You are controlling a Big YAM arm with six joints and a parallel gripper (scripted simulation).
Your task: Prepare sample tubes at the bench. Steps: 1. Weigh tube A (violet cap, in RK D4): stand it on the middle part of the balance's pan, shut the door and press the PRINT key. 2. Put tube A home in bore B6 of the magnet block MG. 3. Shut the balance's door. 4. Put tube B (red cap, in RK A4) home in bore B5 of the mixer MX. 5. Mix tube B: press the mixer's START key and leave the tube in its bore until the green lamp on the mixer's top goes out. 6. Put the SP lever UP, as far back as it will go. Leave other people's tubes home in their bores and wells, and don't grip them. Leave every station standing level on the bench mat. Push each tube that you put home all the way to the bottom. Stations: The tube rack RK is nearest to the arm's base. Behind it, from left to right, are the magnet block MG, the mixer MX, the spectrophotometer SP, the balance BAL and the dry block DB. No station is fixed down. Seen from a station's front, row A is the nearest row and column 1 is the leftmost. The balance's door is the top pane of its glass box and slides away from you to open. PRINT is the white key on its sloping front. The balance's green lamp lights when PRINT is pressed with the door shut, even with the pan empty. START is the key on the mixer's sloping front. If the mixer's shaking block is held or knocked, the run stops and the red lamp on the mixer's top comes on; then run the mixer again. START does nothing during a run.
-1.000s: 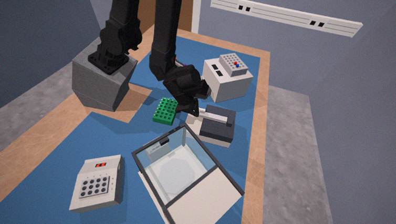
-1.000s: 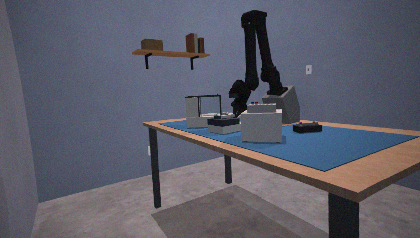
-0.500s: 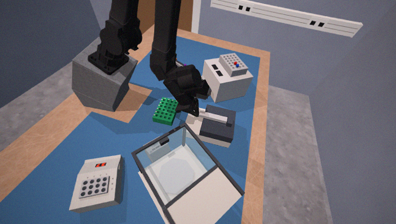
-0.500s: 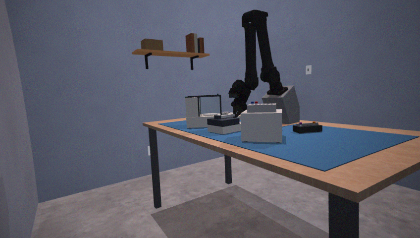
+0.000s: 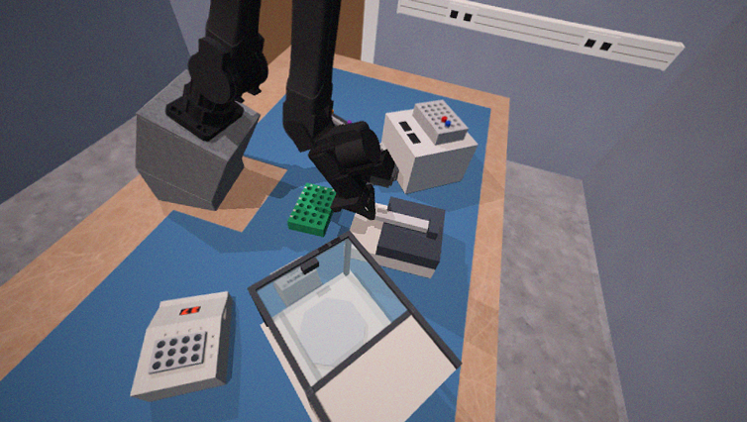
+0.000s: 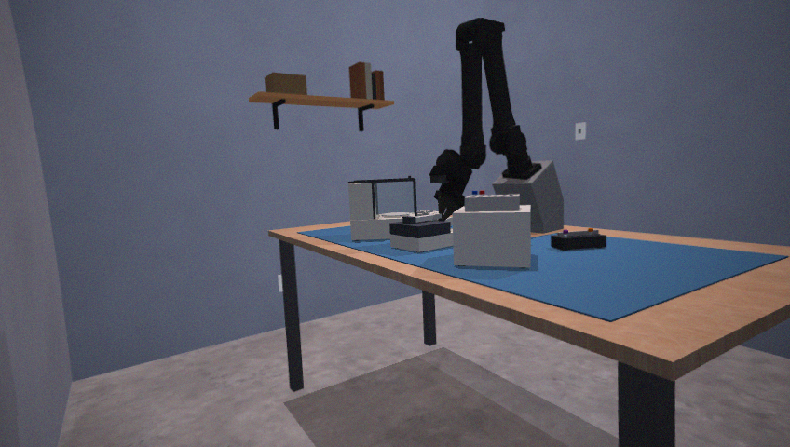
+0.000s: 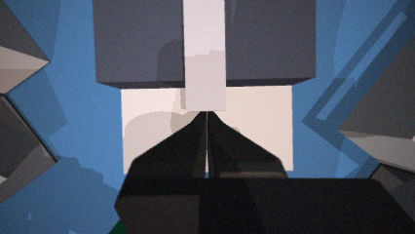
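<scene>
My gripper is now 6 cm short of the SP lever, 1 cm to the right of it and 1 cm below it. The rest, counted from my hand: green rack RK 15 cm behind, 1 cm to the left, 6 cm below; white print key 10 cm behind, 18 cm to the right, 1 cm below; green start key 7 cm behind, 19 cm to the left, 1 cm below.
</scene>
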